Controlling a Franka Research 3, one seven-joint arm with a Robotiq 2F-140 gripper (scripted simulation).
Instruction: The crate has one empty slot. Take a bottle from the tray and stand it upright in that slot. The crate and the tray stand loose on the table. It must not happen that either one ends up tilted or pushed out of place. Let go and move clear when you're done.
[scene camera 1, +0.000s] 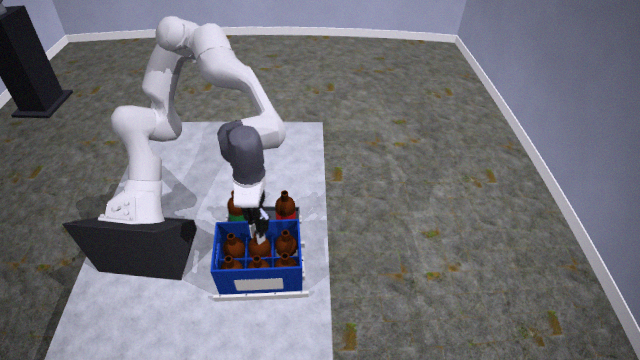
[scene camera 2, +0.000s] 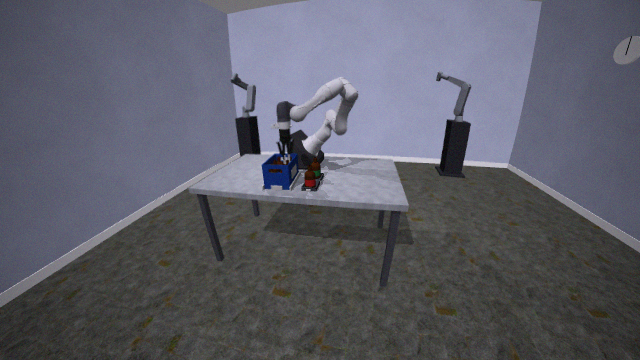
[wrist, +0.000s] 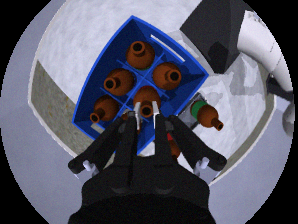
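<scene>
The gripper appears in the pictures, and in the wrist view too. A crate is also shown in the pictures.
</scene>
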